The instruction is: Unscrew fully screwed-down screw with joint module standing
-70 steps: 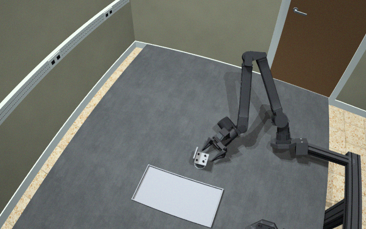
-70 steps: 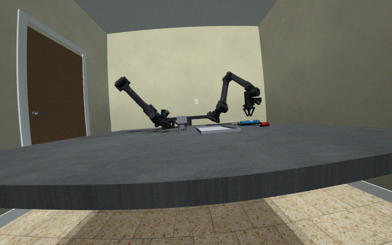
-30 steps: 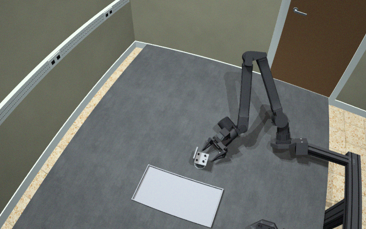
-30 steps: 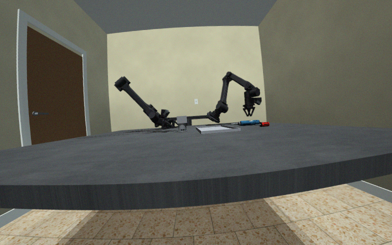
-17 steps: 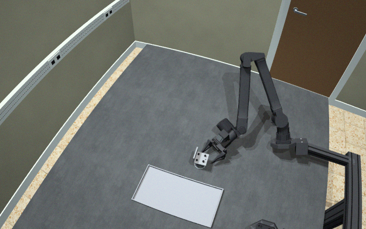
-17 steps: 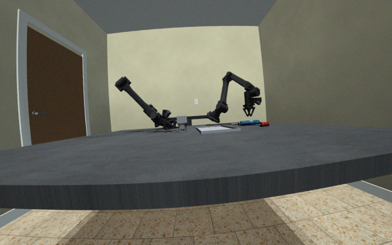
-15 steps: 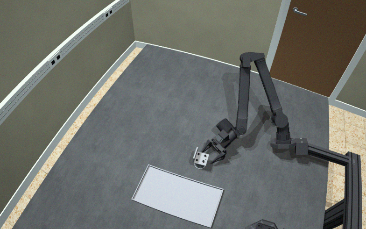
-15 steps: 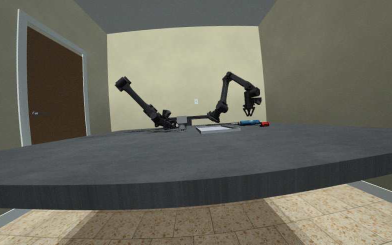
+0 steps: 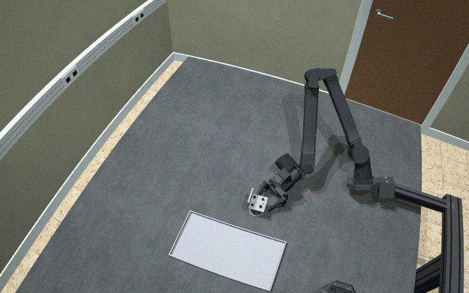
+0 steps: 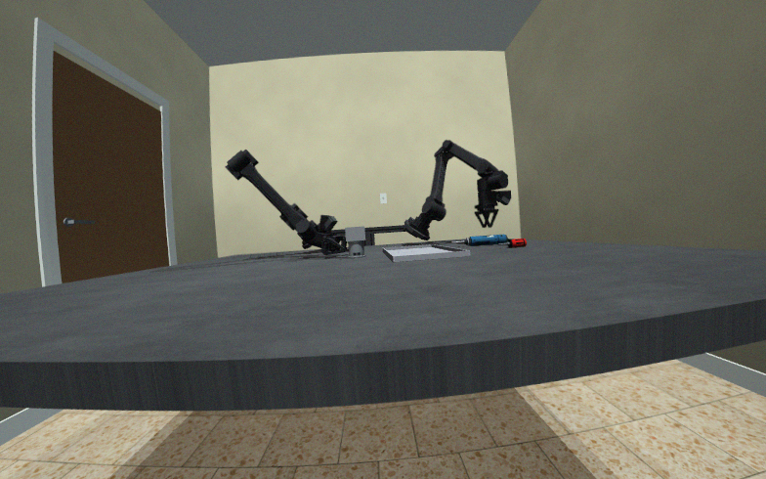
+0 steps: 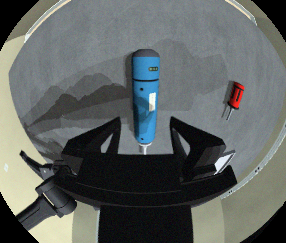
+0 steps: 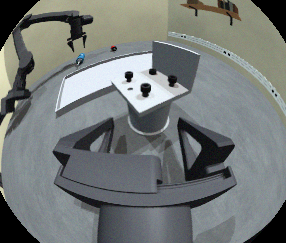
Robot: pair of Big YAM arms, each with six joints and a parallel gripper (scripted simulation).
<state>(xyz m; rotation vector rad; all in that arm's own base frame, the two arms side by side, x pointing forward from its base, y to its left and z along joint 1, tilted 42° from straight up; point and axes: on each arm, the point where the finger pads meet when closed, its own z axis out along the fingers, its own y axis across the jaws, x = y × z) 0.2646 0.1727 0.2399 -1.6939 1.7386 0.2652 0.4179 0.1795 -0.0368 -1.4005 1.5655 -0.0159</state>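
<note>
My right gripper is now 20 mm short of the grey bracket, 30 mm to the right of it and 40 mm below it. Also, from my right hand: flat white tray 60 mm ahead, 250 mm to the left, 20 mm below; then red-handled screwdriver 120 mm ahead, 580 mm to the left, 20 mm below.
</note>
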